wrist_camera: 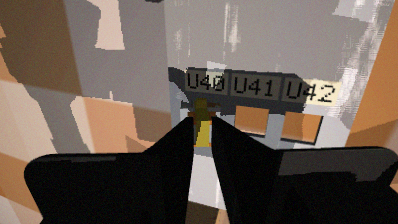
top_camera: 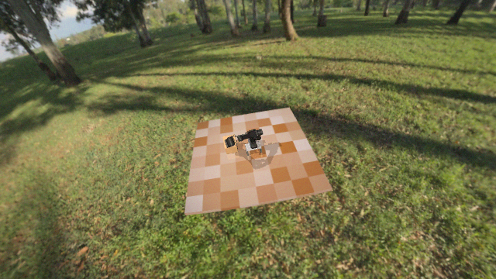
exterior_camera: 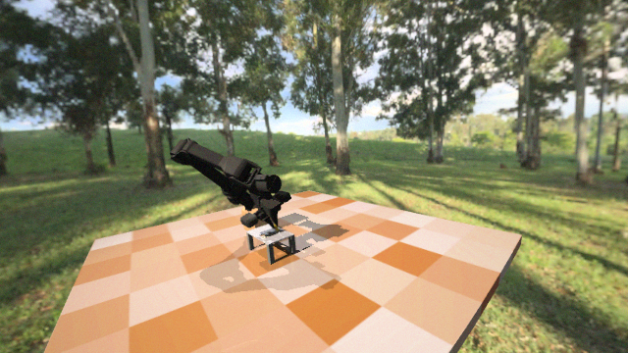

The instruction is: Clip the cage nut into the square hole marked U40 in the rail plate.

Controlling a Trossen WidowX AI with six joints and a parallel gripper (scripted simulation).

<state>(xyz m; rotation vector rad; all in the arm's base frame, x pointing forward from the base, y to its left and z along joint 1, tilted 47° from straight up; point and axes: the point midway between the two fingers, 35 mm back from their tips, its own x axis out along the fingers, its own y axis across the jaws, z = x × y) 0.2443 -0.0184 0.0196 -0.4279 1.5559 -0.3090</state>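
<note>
Right now my gripper tip is 1 cm above the cage nut.
</note>
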